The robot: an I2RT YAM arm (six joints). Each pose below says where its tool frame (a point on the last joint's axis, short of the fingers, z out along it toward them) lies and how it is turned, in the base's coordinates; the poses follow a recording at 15 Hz.
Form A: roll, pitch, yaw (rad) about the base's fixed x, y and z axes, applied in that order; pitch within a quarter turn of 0, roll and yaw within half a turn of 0; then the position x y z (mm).
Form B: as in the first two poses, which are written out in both.
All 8 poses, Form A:
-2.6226, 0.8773, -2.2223, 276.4, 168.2, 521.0
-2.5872, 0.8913, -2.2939, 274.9, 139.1, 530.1
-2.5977, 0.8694, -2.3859, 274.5, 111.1, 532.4
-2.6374, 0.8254, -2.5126, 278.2, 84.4, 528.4
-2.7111, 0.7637, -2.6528, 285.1, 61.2, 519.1
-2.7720, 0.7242, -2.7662, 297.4, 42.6, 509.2
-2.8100, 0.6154, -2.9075, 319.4, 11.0, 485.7
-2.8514, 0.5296, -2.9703, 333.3, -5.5, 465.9
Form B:
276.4, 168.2, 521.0, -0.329, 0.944, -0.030, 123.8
274.9, 139.1, 530.1, -0.284, 0.957, -0.062, 122.7
274.5, 111.1, 532.4, -0.246, 0.965, -0.087, 124.3
278.2, 84.4, 528.4, -0.200, 0.974, -0.108, 127.8
285.1, 61.2, 519.1, -0.155, 0.981, -0.114, 132.7
297.4, 42.6, 509.2, -0.116, 0.987, -0.112, 136.1
319.4, 11.0, 485.7, -0.063, 0.990, -0.128, 143.3
333.3, -5.5, 465.9, -0.046, 0.992, -0.121, 148.7

